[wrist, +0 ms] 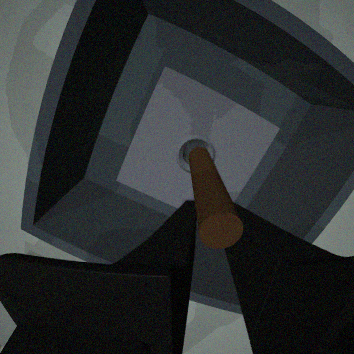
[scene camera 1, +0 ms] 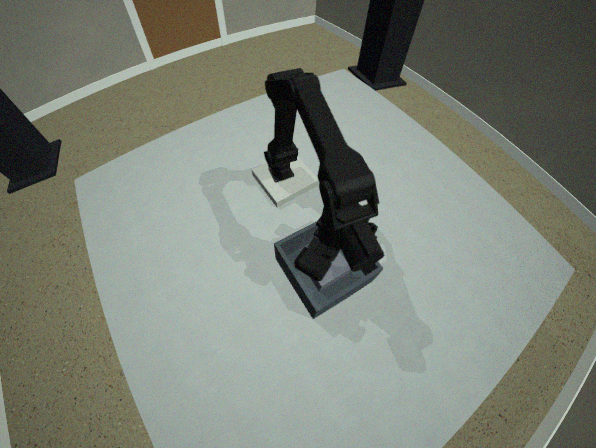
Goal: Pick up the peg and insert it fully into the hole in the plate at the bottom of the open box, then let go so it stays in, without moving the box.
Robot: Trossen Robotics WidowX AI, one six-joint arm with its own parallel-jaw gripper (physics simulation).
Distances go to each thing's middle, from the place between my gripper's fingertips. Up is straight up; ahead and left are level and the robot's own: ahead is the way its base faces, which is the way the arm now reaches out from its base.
Now: the dark grey box (scene camera 1: 287,249) 1 cm ahead of my hand, 1 cm to the left of it and 7 cm below it. Also, from my hand: light grey plate (wrist: 180,110) (1 cm ahead, 1 cm to the left, 8 cm below); brown peg (wrist: 219,225) (1 cm ahead, 1 cm to the left, 1 cm below).
